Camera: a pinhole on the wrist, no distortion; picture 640 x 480 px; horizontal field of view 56.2 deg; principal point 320.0 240.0 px. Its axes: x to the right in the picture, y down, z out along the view. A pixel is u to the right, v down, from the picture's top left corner.
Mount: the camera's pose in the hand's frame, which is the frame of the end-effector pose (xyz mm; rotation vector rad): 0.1 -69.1 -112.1 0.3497 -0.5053 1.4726
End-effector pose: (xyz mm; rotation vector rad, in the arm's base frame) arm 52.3 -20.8 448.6 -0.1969 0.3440 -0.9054
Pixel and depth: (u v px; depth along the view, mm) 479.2 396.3 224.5
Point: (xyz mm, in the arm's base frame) -50.3 -32.5 603.1
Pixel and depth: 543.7 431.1 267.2
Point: -36.5 1.3 656.1
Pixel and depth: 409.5 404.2 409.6
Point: -101.2 -25.1 788.8
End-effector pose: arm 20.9 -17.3 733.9 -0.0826 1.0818 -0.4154
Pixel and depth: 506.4 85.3 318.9
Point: 184.3 -208.8 836.9
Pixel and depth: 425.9 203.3 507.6
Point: 257.4 -296.6 995.9
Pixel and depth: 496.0 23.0 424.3
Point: 291.5 -281.0 848.4
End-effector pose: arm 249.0 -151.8 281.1 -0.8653 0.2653 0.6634
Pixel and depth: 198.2 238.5 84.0
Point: 325.0 -253.5 332.3
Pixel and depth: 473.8 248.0 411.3
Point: 321.2 -36.1 606.0
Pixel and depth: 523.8 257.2 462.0
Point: 297.3 20.9 644.3
